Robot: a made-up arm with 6 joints.
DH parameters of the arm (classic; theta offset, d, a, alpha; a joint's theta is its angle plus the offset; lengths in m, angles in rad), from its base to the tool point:
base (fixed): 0 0.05 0 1.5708
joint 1: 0 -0.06 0 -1.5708
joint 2: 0 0.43 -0.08 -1.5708
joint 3: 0 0.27 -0.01 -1.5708
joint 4: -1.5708 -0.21 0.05 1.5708
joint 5: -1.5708 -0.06 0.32 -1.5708
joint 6: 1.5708 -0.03 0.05 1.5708
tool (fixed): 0 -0.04 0 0
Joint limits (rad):
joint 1: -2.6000..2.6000
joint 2: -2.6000..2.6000
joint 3: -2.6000..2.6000
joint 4: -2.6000..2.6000
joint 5: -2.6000..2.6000
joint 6: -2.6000..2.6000
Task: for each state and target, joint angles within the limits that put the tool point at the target. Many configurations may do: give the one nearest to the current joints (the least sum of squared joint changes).
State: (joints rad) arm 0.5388 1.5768 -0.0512 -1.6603 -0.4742 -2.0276
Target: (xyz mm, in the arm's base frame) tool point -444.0 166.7 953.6
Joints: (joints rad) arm 0.1170 1.5233 0.0075 -1.5611 -0.5511 -2.0595
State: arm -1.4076 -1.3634 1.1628 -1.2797 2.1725 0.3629
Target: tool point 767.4 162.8 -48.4
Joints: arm -1.1355 -1.5822 1.3205 -1.3321 2.4421 0.4618
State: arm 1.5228 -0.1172 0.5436 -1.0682 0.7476 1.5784
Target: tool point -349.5 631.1 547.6
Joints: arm 0.8799 0.1862 1.3359 -0.3122 1.0465 1.5475
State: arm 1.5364 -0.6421 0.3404 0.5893 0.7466 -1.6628
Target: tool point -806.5 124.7 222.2
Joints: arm 2.1470 -0.5981 0.6489 0.9596 0.9833 -1.5408
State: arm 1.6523 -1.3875 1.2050 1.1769 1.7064 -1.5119
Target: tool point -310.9 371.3 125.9
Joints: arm 2.4579 -1.0526 1.5641 0.8427 2.4253 -1.5682
